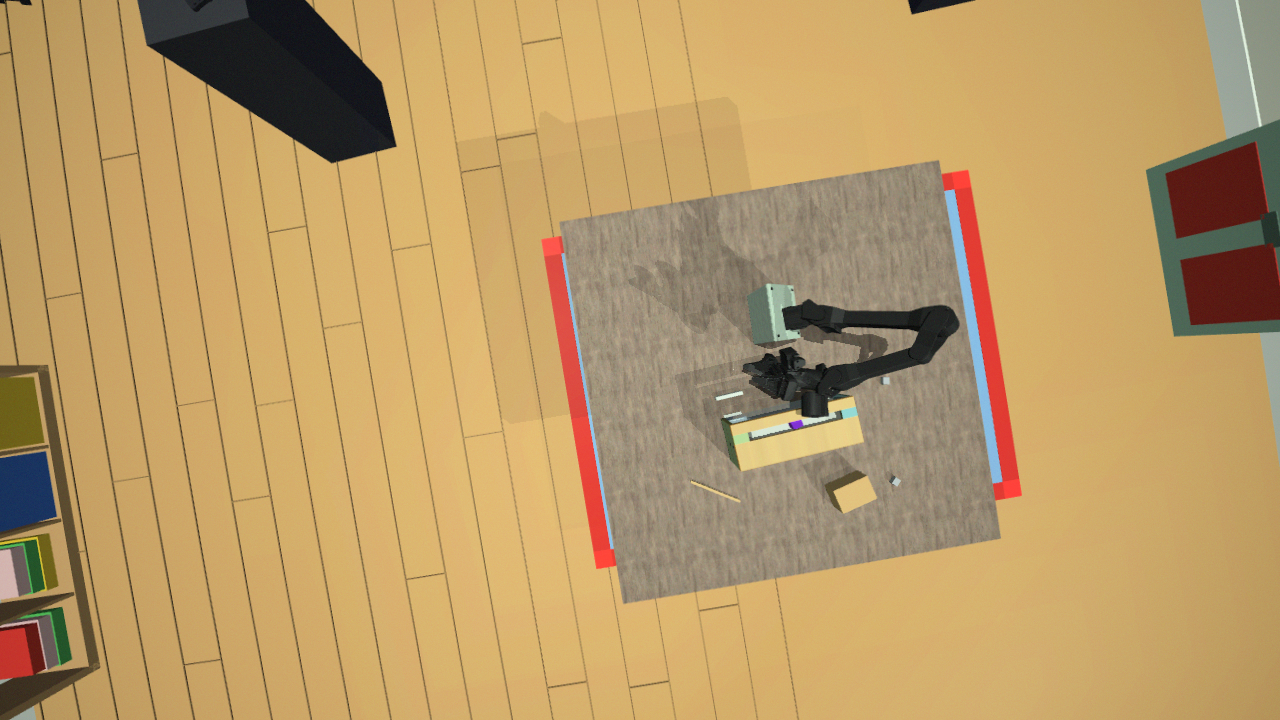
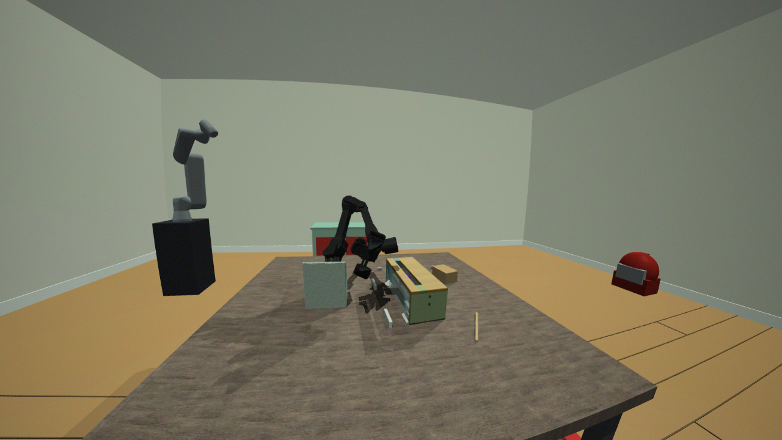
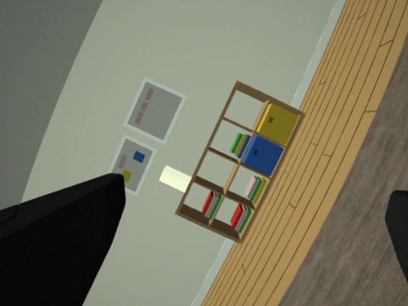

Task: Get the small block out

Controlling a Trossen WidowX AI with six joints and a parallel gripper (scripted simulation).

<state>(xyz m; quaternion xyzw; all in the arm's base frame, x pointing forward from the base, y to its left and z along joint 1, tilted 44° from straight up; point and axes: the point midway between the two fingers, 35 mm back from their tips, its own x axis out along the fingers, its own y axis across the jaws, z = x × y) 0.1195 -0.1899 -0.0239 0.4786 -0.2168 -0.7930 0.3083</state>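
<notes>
My gripper tip is now 19 cm short of the clear-fronted box, 17 cm above it and 13 cm to the right of it. Also, from my gripper tip: thin wooden stick (38 cm ahead, 23 cm below, 14 cm to the right); then small purple block (20 cm ahead, 15 cm to the left, 15 cm below); then tan box (48 cm ahead, 29 cm to the left, 20 cm below).
</notes>
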